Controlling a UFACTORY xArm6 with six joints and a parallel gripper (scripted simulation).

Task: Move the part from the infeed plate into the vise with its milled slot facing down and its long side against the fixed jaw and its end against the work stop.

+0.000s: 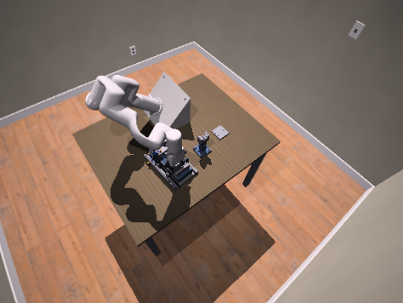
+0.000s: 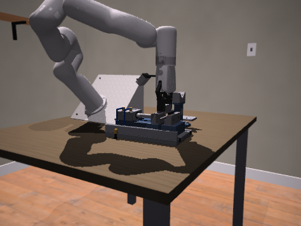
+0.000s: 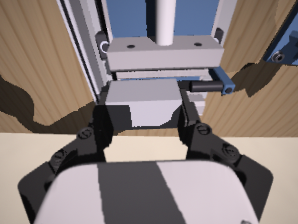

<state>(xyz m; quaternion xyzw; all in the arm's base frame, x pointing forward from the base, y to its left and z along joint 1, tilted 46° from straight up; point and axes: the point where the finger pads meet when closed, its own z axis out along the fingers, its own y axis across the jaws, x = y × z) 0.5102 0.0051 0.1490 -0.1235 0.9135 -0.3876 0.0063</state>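
The fixed jaw is 50 mm below my hand, 30 mm to the left of it and 20 mm ahead of it. The rest, counted from my hand: part: 20 mm below; moving jaw: 50 mm below, 40 mm behind, 10 mm to the left; work stop: 60 mm to the left, 40 mm below, 20 mm behind.
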